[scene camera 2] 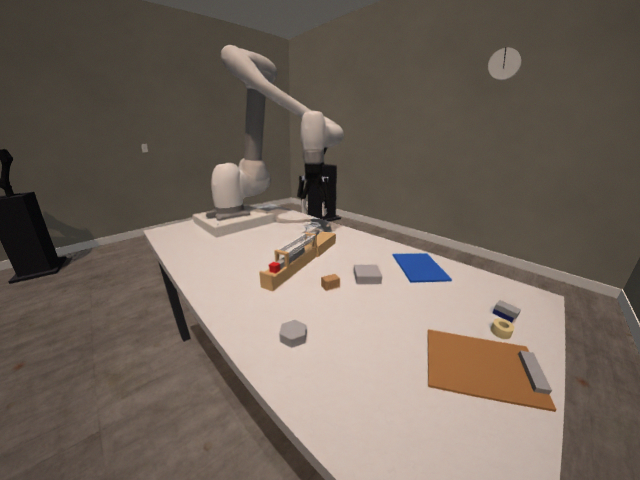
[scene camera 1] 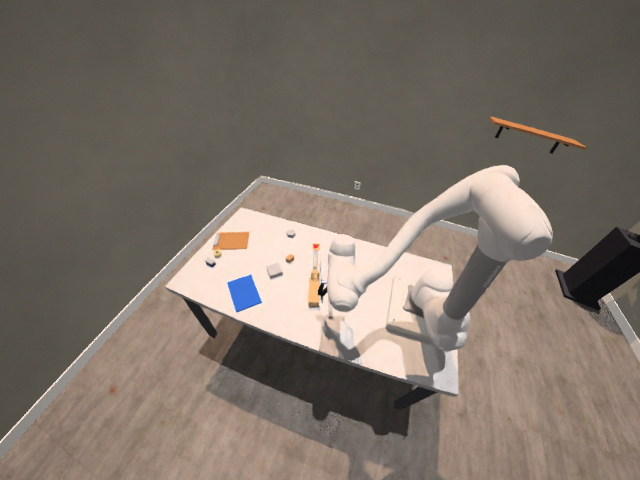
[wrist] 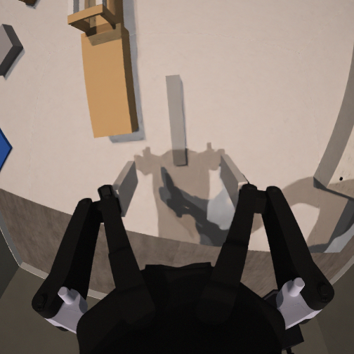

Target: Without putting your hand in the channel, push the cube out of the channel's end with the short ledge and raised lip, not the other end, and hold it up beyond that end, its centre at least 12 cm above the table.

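Observation:
The red cube sits on the short ledge at the channel's far end, outside the wooden arch and by the raised lip. The channel has clear walls; the wooden block at its other end lies nearest the gripper. A slim grey bar lies on the table beside that block, roughly parallel to it. My gripper is open and empty above the table, its fingers on either side of the bar's near end in the wrist view. The arm mostly hides it in scene camera 1.
A grey block, a brown block and a blue mat lie to one side of the channel. A grey hexagonal piece and an orange mat lie farther off.

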